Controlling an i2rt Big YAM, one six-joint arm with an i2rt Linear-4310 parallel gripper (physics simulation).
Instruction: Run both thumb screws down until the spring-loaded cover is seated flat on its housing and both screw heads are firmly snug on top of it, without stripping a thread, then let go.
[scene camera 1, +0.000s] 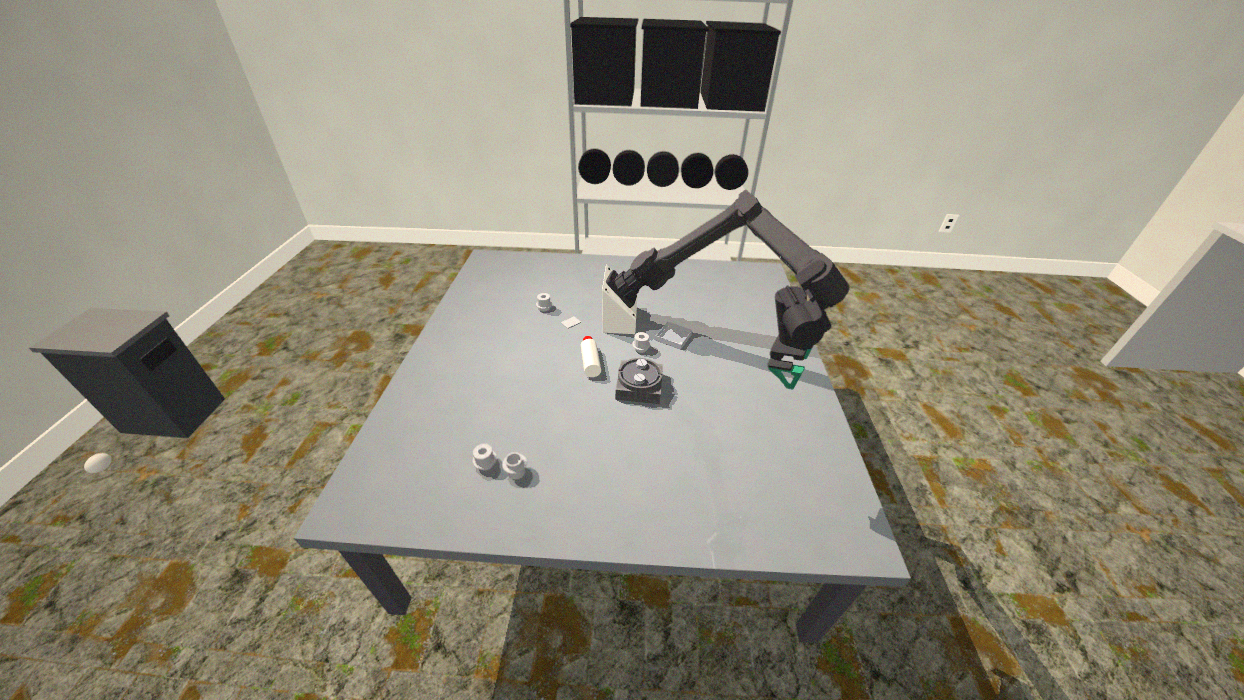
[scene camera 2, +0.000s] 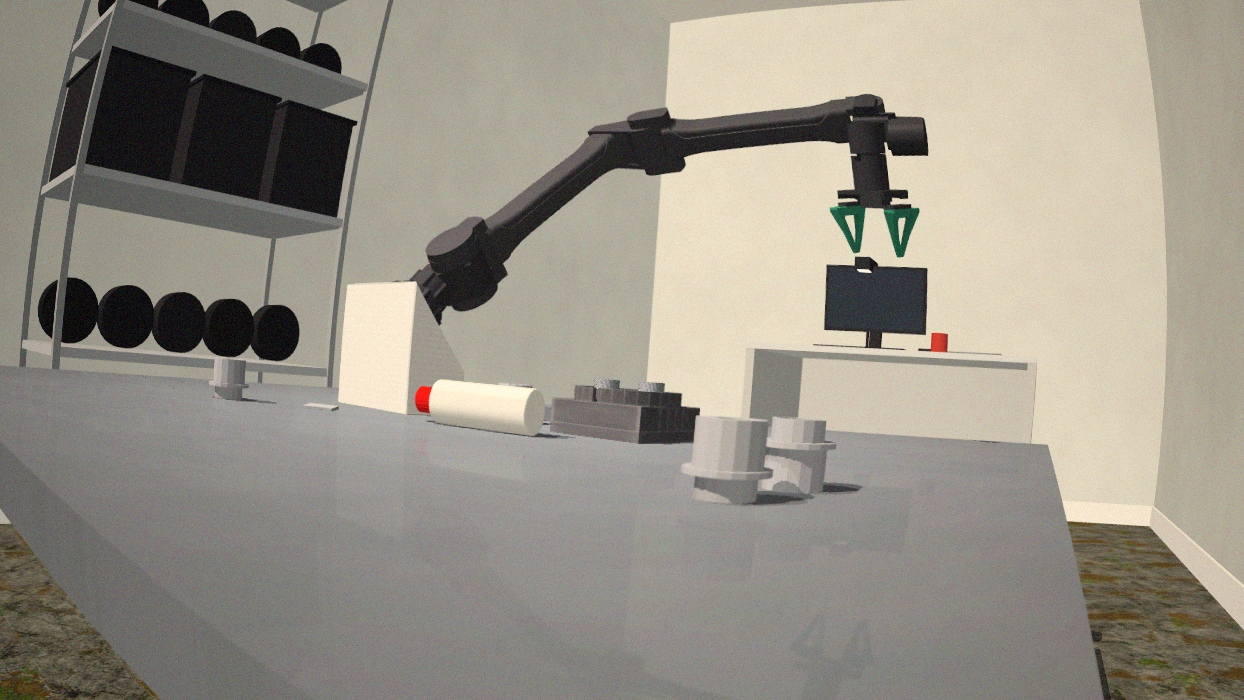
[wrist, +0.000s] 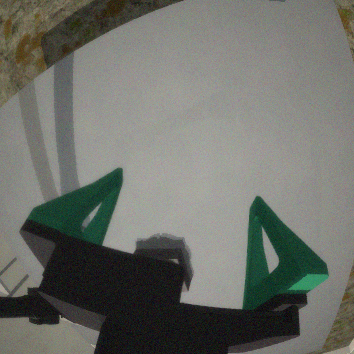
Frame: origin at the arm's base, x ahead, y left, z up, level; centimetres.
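Seen in the pictures: gripper, between the fingertips: (scene camera 1: 796, 373) (scene camera 2: 878, 255) (wrist: 188, 188); arm's base, origin of its link: (scene camera 1: 620, 290) (scene camera 2: 400, 324).
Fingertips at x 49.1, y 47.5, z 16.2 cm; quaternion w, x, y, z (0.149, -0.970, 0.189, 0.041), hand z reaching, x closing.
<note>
Offsets run from my fingertips to a thing's middle. "*": to the spot under its first point.
The dark square housing {dy -35.7, dx -17.5, dz -25.1 cm} (scene camera 1: 628, 395) (scene camera 2: 595, 422) stands near the middle of the table. The round dark cover {* dy -40.2, dx -16.0, dz -22.6 cm} (scene camera 1: 623, 374) (scene camera 2: 626, 397) lies on top of it. Two pale screw heads show on the cover, the rear screw head {* dy -35.8, dx -20.3, dz -21.3 cm} (scene camera 1: 641, 363) and the front screw head {* dy -35.5, dx -14.3, dz -21.2 cm} (scene camera 1: 639, 377); the same heads also show in scene camera 2's view. Any gap under the cover or the heads is too small to tell. My gripper (scene camera 1: 795, 374) (scene camera 2: 878, 253) (wrist: 188, 188) is open and empty, fingers pointing down, high above the table's right side and well apart from the housing. The housing does not show in the wrist view.
A cream cylinder {dy -52.2, dx -25.6, dz -25.4 cm} (scene camera 1: 590, 358) (scene camera 2: 487, 406) with a red end lies left of the housing. A white flanged piece {dy -37.8, dx -34.6, dz -25.4 cm} (scene camera 1: 641, 343) stands close behind it, near a grey tray. Two more flanged pieces {dy -68.4, dx +16.8, dz -25.4 cm} (scene camera 1: 483, 458) {dy -60.3, dx +17.4, dz -25.4 cm} (scene camera 1: 514, 465) stand front left. The cream arm base (scene camera 1: 618, 314) (scene camera 2: 378, 348) stands at the back.
</note>
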